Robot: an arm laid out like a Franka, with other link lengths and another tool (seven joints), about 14 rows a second.
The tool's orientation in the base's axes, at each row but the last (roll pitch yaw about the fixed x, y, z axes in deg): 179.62, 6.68, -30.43; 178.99, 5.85, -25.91; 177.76, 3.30, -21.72; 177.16, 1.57, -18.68; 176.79, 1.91, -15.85
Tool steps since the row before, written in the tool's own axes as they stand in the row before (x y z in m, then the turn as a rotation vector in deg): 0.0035, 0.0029, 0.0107, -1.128, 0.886, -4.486; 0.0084, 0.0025, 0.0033, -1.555, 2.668, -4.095; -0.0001, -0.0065, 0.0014, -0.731, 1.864, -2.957; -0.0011, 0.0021, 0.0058, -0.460, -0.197, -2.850; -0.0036, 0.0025, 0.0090, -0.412, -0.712, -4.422
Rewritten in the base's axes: 0.0004, -0.0037, -0.0110, -0.949, -0.435, 4.592; 0.0061, -0.0058, -0.0041, -2.146, -1.843, 4.278; 0.0022, 0.0061, -0.0016, -1.163, -1.417, 3.065; -0.0020, -0.0019, -0.0057, -0.254, 0.443, 2.848; -0.0046, -0.0018, -0.0087, 0.006, 0.995, 4.386
